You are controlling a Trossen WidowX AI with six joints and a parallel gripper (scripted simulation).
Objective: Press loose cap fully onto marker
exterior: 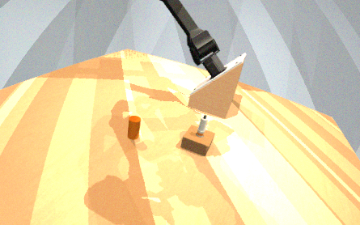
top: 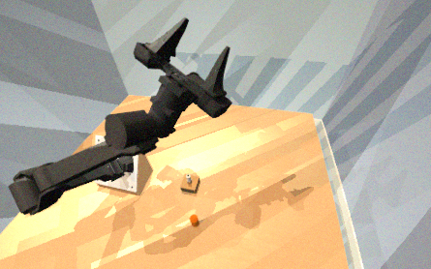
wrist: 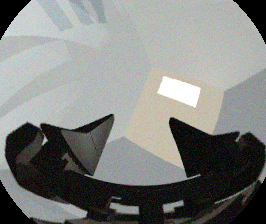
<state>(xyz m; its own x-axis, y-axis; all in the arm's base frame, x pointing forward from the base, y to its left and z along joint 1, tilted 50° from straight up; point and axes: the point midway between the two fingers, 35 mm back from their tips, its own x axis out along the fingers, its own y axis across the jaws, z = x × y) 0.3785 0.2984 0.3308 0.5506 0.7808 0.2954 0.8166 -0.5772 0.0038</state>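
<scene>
Now: the orange cap 70 mm behind my gripper tip, 90 mm to the right of it and 590 mm below it. Also, from my gripper tip: wooden holder block 120 mm behind, 60 mm to the left, 600 mm below.
</scene>
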